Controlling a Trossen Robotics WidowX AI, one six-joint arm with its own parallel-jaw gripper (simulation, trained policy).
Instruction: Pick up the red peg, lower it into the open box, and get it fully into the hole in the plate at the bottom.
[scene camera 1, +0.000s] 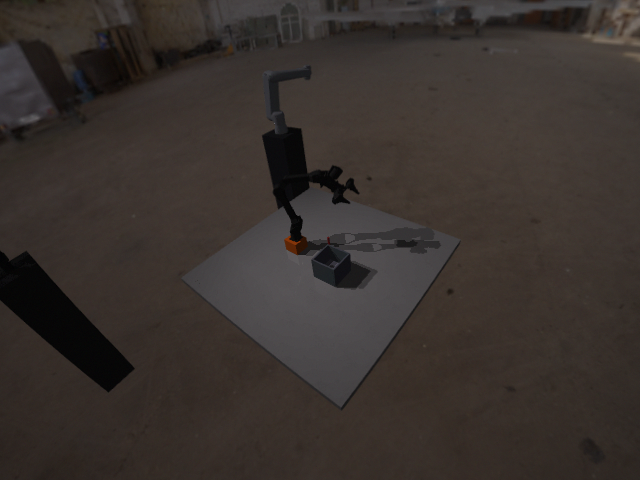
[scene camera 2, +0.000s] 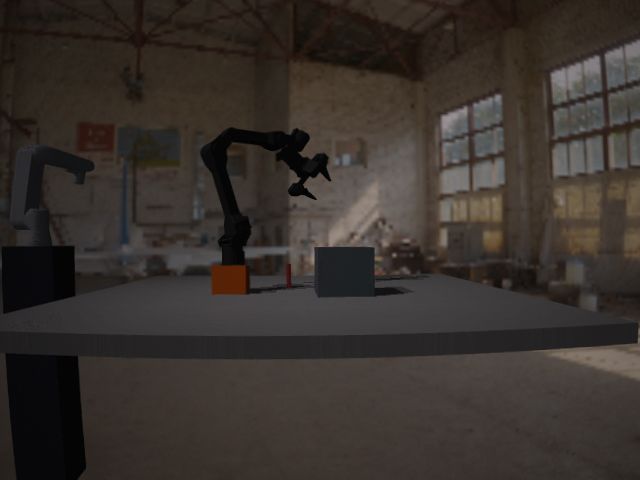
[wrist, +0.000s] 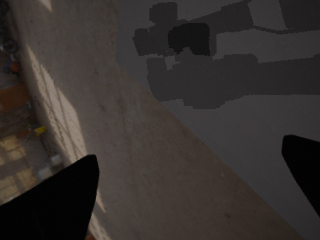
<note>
In view: the gripper (scene camera 2: 323, 190) and a dark box (scene camera 2: 339, 271).
The dark box is seen too in scene camera 1 (scene camera 1: 321, 271). The gripper shows as well in the wrist view (wrist: 191, 154). The wrist view misses the dark box: it is out of frame.
</note>
